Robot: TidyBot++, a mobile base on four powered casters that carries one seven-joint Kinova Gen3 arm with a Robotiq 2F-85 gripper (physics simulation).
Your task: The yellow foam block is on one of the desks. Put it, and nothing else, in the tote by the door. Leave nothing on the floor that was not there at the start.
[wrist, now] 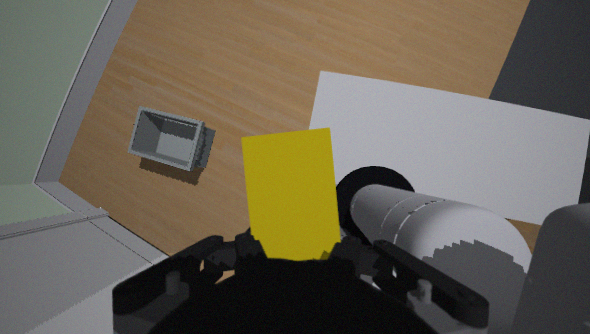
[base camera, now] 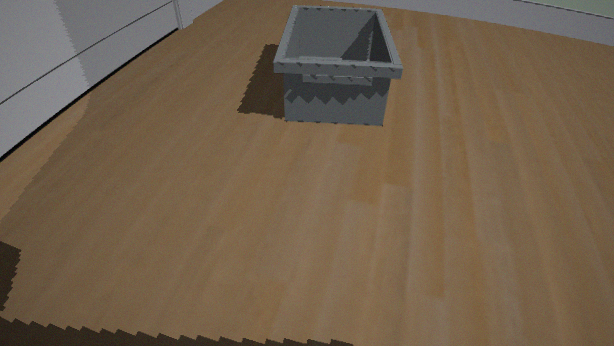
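Seen in the pictures: gripper, fingertip midpoint: (wrist: 298, 232); arm's base, link origin: (wrist: 375, 208).
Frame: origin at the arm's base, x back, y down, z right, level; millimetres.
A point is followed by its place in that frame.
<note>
The yellow foam block (wrist: 292, 192) {x -140, y -214, z 31 mm} is held between the fingers of my gripper (wrist: 298, 232) {x -131, y -169, z -11 mm}, which is shut on it, high above the floor. The grey tote (base camera: 336, 102) {x -594, y 353, z 53 mm} (wrist: 196, 146) {x -581, y 281, z 50 mm} stands upright on the floor, ahead of the base at the top middle of the base camera view. In the wrist view it is to the left of the block, apart from it. The part of its inside that shows holds no object. The gripper and the block do not show in the base camera view.
The white base top (wrist: 450, 130) and my arm (wrist: 460, 235) {x -20, y -204, z 24 mm} are at the right of the wrist view. A white panelled surface (base camera: 115, 40) {x -836, y 326, z -444 mm} stands left of the tote, and a wall (base camera: 480, 20) {x -1222, y 395, z 593 mm} (wrist: 82, 95) {x -1330, y 358, z 192 mm} runs behind it. A dark surface (wrist: 550, 55) {x 550, y 223, z 555 mm} is at the upper right.
</note>
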